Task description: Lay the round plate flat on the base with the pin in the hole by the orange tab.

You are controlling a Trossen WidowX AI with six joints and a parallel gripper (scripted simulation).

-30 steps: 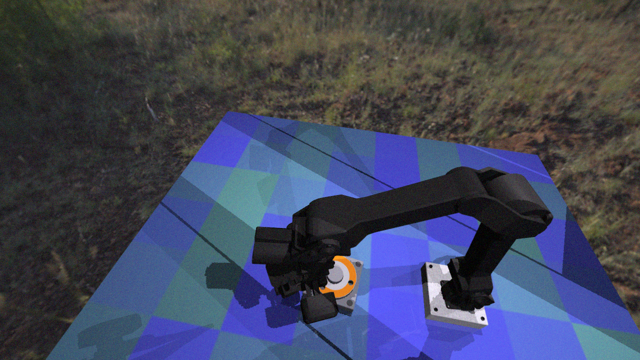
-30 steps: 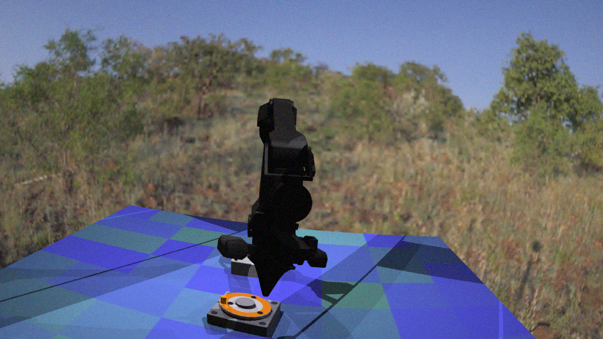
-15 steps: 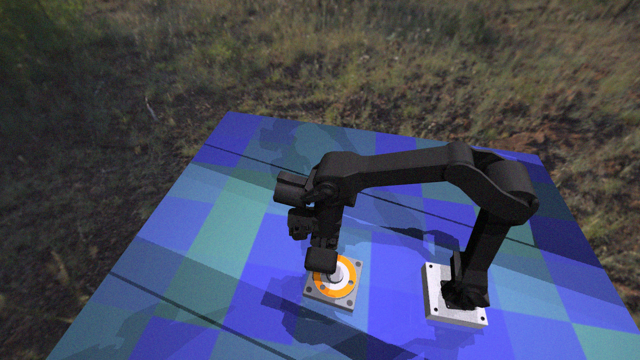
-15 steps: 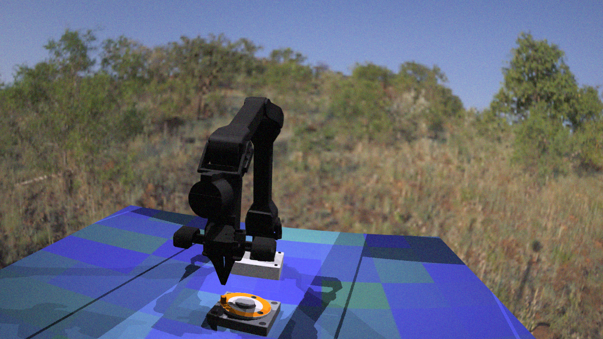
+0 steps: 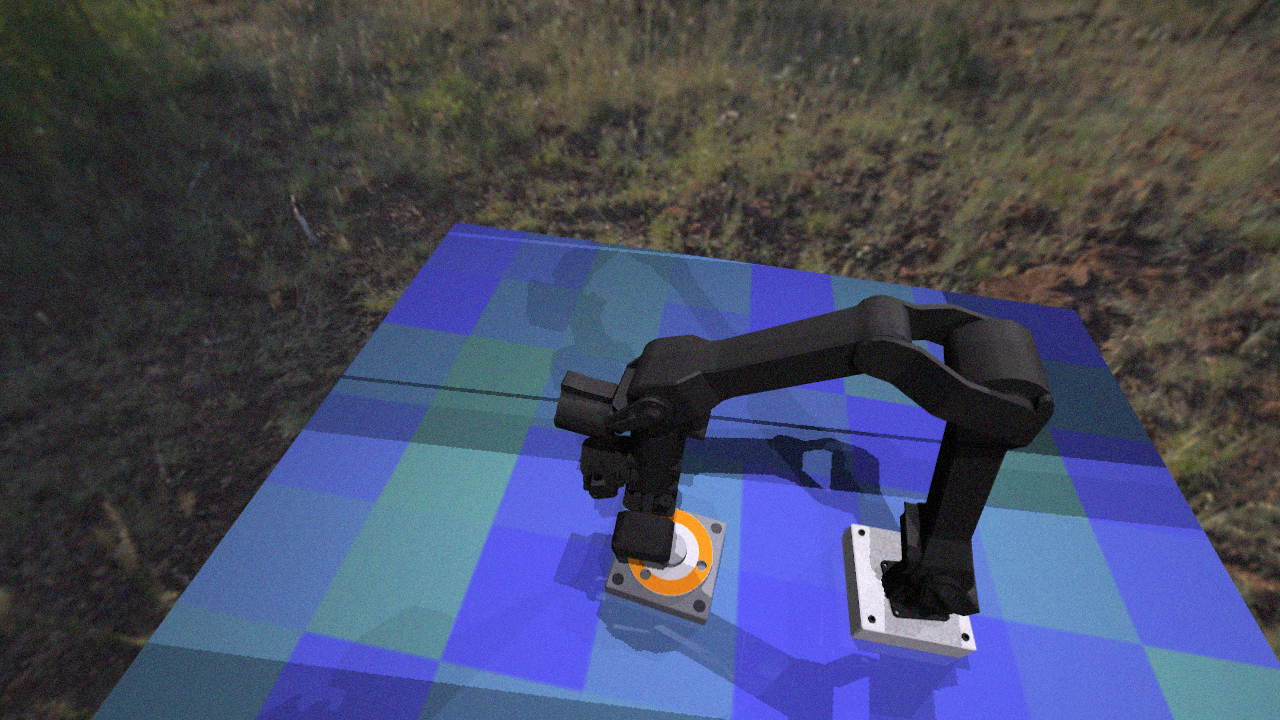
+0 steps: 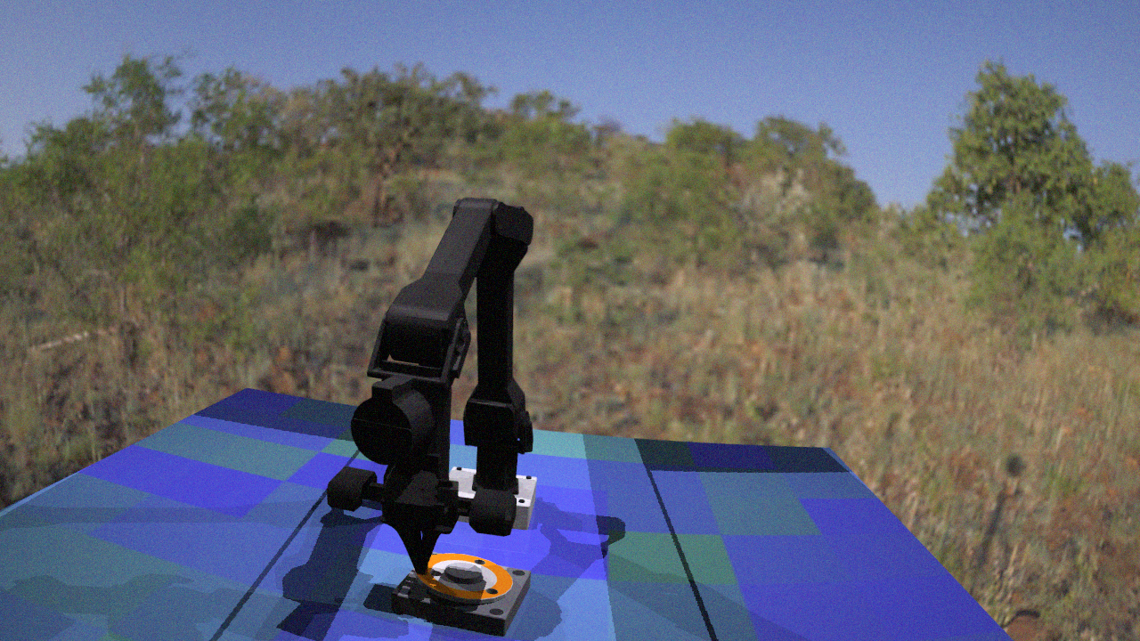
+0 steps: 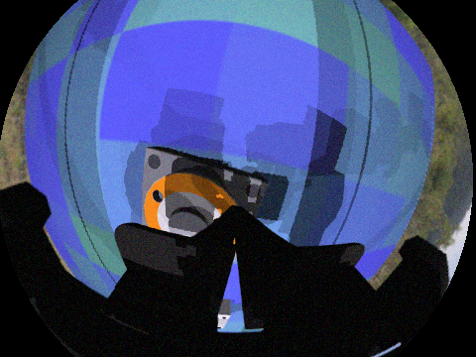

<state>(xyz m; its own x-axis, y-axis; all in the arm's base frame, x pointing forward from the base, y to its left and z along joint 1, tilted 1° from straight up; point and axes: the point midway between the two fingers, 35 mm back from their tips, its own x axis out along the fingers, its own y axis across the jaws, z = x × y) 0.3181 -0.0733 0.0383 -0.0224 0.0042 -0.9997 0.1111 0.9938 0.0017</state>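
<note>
The grey square base is 40 mm to the left of my gripper tip, 30 mm behind it and 20 mm below it.
</note>
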